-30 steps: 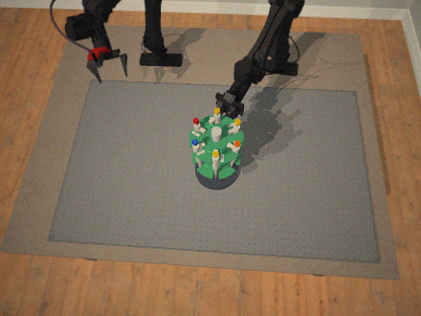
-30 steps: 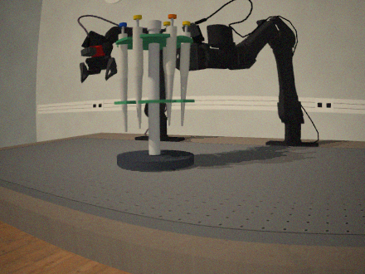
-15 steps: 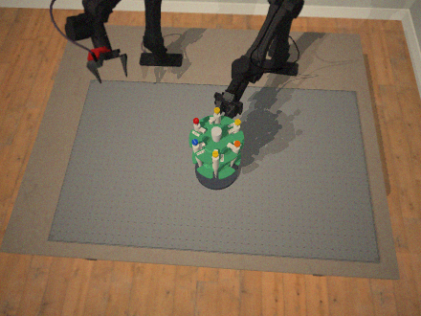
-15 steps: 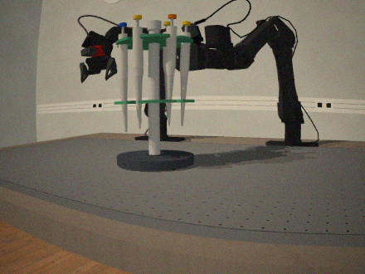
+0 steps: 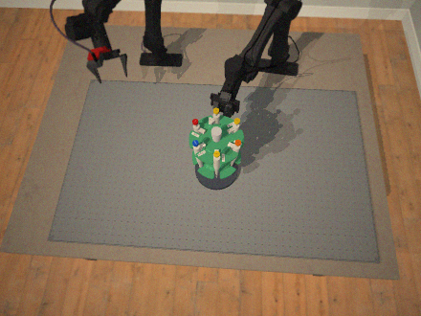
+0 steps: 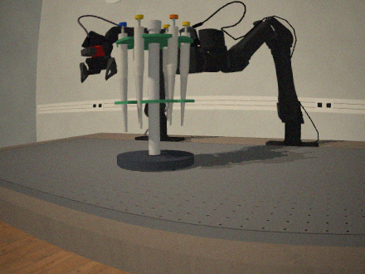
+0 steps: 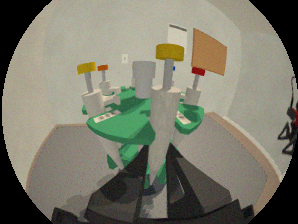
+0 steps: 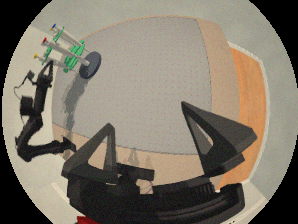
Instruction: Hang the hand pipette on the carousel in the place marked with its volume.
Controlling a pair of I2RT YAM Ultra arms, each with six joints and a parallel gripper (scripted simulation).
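Right now my left hand is 2 cm above the pipette, 1 cm to the left of it and 1 cm short of it.
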